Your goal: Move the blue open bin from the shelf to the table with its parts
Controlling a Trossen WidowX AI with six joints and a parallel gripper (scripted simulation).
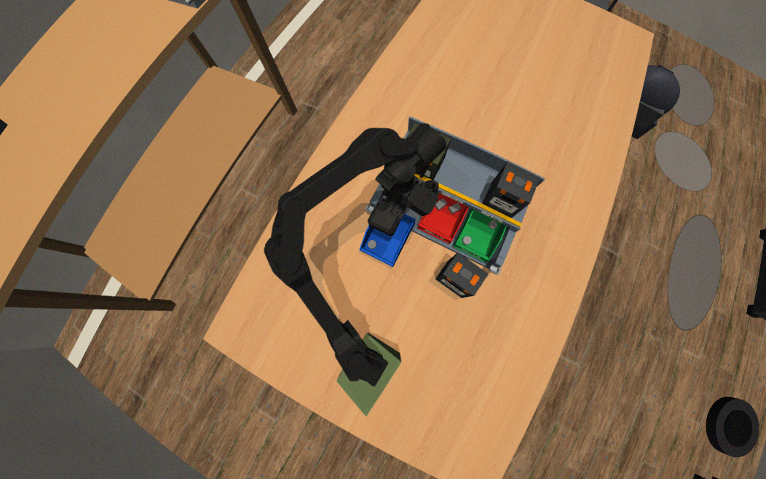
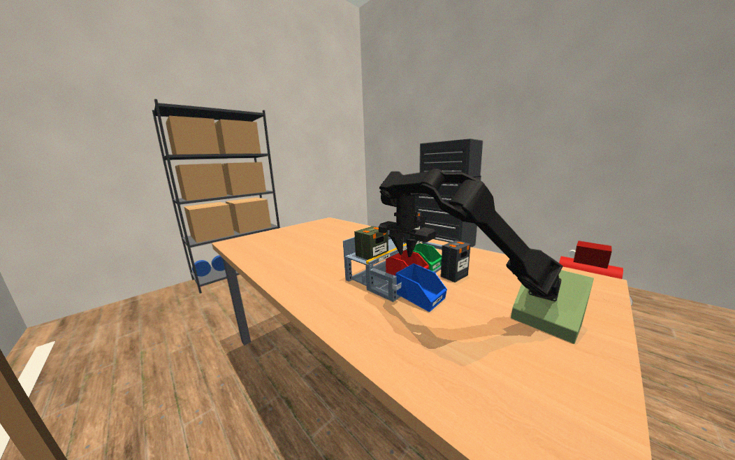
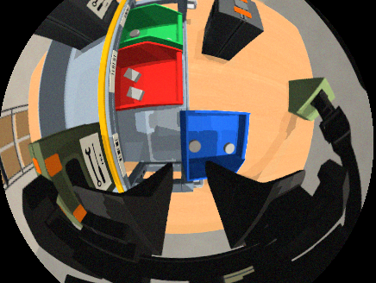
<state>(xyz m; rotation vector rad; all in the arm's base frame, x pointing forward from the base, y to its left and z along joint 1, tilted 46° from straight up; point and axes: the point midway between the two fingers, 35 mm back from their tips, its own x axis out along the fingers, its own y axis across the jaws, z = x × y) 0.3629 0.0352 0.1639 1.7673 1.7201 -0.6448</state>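
My gripper is now 120 mm above the blue open bin and 60 mm past it. From my hand the other things lie so: olive case 150 mm ahead, 20 mm below, 10 mm to the left; then red bin 130 mm below, 110 mm to the right, 80 mm ahead; then green bin 220 mm to the right, 130 mm below, 80 mm ahead.
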